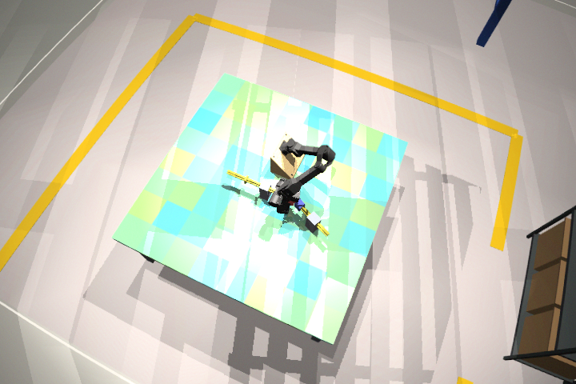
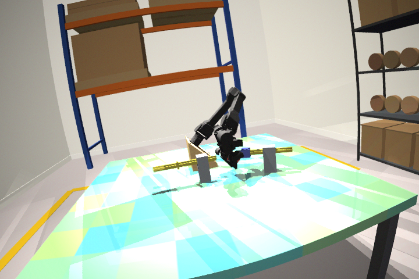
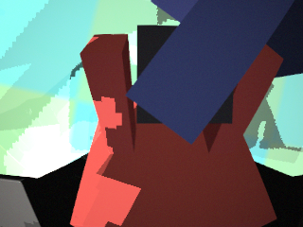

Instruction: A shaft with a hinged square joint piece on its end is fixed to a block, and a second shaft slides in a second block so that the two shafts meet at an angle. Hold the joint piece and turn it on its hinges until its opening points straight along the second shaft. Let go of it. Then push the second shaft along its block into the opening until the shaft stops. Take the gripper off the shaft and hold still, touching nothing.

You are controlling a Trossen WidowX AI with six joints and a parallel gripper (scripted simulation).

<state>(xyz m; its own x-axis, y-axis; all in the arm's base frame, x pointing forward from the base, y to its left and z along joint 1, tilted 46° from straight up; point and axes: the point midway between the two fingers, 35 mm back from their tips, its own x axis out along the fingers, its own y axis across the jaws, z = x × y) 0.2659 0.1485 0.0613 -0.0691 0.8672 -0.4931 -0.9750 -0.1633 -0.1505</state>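
The red joint piece is 5 cm above my gripper tip.
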